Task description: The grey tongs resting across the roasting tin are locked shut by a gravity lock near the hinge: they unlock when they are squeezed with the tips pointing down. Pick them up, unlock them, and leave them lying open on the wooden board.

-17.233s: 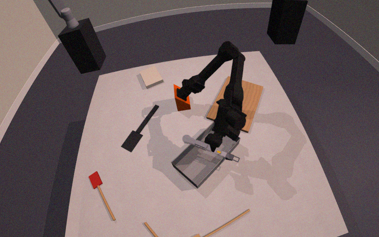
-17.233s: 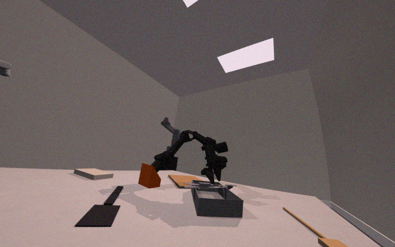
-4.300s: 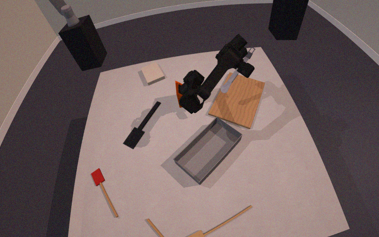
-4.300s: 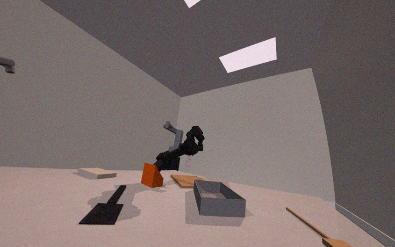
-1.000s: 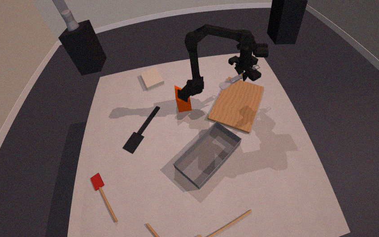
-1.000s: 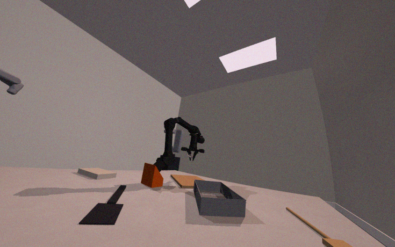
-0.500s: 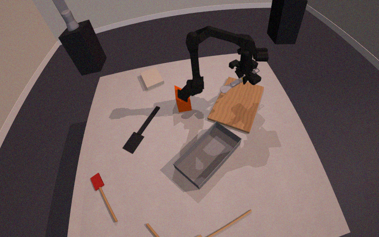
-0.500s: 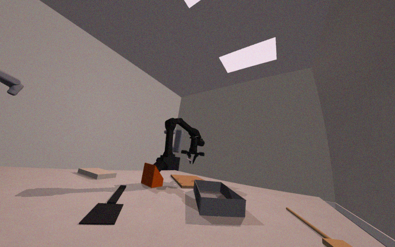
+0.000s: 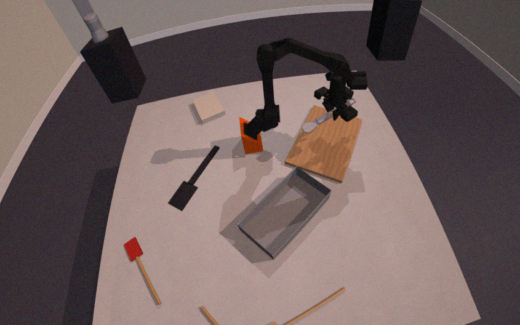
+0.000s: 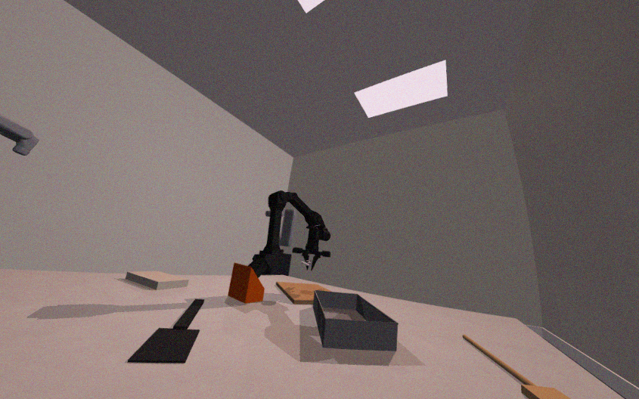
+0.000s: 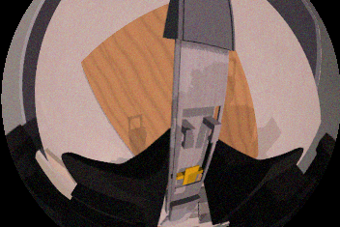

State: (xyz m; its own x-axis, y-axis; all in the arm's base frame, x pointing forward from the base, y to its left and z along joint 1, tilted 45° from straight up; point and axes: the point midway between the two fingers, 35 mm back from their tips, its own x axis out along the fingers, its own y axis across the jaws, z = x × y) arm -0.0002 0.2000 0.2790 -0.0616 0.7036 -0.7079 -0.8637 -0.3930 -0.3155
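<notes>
Now: gripper tip 30 mm short of the wooden board, 20 mm to the left of it and 100 mm above it. The rest, counted from my gripper tip: yellow lock slider (40 mm above); black spatula (150 mm ahead, 590 mm to the right, 100 mm below); grey roasting tin (340 mm ahead, 240 mm to the right, 70 mm below).
</notes>
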